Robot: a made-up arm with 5 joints.
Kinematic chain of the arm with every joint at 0, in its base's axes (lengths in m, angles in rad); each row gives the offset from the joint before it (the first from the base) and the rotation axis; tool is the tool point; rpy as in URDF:
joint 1: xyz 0 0 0.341 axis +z
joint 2: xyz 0 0 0 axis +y
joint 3: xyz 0.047 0 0.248 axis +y
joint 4: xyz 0.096 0 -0.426 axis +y
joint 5: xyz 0.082 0 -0.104 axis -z
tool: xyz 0 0 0 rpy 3.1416 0 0
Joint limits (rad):
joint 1: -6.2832..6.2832
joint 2: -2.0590..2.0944
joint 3: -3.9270..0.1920
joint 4: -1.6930..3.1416
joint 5: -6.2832..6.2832
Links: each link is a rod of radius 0.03 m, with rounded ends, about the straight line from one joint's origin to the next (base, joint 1, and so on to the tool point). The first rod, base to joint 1, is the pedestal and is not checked.
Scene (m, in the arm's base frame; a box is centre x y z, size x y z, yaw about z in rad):
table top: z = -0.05
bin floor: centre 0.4 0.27 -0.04 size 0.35 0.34 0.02 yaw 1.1
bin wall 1: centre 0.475 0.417 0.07 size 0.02 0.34 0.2 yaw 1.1
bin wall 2: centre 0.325 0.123 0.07 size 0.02 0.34 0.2 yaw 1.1
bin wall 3: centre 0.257 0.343 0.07 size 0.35 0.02 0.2 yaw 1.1
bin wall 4: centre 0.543 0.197 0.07 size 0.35 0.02 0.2 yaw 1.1
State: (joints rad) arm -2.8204 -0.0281 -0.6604 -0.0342 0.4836
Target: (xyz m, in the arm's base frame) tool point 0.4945 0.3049 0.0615
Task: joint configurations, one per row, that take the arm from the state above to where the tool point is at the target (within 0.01 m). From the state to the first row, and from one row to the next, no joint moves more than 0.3 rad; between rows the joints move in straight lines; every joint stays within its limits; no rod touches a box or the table.
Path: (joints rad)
1: -3.1114 -0.0066 -0.6867 -0.0358 0.4836
2: -3.4025 0.0150 -0.7129 -0.0373 0.4836
3: -3.6935 0.0365 -0.7392 -0.0389 0.4836
4: -3.9845 0.0580 -0.7654 -0.0404 0.4836
5: -4.2755 0.0795 -0.7917 -0.0420 0.4836
6: -4.5666 0.1011 -0.8180 -0.0436 0.4836
7: -4.8576 0.1226 -0.8442 -0.0451 0.4836
8: -5.1486 0.1441 -0.8705 -0.0467 0.4836
9: -5.4396 0.1657 -0.8967 -0.0482 0.4836
10: -5.7307 0.1872 -0.9230 -0.0498 0.4836
11: -5.7307 0.3878 -1.0160 -0.0134 0.4836
12: -5.7307 0.5885 -1.1090 0.0230 0.4836
13: -5.7307 0.7891 -1.2021 0.0594 0.4836

